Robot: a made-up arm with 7 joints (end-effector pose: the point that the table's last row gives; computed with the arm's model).
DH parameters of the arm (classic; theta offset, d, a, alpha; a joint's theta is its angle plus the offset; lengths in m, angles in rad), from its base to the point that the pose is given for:
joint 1: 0 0.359 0 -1.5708
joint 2: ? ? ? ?
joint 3: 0 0.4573 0.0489 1.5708
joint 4: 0 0 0.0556 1.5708
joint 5: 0 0.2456 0 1.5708
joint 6: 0 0 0.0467 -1.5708
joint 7: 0 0.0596 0 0
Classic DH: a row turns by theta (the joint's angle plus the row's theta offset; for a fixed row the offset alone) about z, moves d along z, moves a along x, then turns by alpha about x.
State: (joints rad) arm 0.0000 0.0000 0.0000 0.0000 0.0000 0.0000 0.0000
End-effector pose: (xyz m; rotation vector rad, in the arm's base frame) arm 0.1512 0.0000 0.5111 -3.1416 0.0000 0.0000
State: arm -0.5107 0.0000 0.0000 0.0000 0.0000 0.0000 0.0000
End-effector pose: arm 0.1319 -0.0739 0.5111 -3.0397 0.7935 0.0000
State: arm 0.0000 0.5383 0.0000 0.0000 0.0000 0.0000 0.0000
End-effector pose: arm 0.2078 0.0000 0.4121 -3.0285 0.0000 0.8354
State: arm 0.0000 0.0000 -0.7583 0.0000 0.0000 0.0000 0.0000
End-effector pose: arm 0.1098 -0.1040 0.5111 -2.9185 1.1628 0.0000
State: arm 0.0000 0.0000 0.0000 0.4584 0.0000 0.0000 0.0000
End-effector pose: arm 0.2757 0.0000 0.5879 -3.0594 0.0000 -0.7138
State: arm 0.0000 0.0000 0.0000 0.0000 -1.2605 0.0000 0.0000
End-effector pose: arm 0.1188 0.0445 0.5111 -2.5380 -1.8515 0.0000
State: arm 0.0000 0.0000 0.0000 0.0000 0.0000 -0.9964 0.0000
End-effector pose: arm 0.1799 0.0000 0.5775 -2.7597 0.0000 -1.5012
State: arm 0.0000 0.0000 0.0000 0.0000 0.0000 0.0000 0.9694
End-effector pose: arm 0.1512 0.0000 0.5111 -2.7797 1.4638 0.0000
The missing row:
joint 2: 0 0 0 1.5708
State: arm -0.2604 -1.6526 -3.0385 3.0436 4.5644 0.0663 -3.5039
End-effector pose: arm -0.7500 0.1532 0.2708 -1.1983 -1.3250 0.6073
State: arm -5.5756 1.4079 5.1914 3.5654 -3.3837 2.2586 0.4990
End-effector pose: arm 0.3592 0.5157 0.5216 -1.2989 -1.4012 1.4087
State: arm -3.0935 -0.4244 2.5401 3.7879 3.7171 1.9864 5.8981
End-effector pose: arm 0.0684 0.0858 0.9822 0.2676 -2.0517 0.1837
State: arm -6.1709 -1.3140 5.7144 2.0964 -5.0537 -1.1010 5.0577
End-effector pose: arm -0.5638 -0.2358 0.6555 -0.8979 -2.1150 2.0394
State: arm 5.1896 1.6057 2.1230 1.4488 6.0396 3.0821 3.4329
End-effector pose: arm 0.3894 -0.2995 0.4577 1.5209 -1.5238 -0.2958
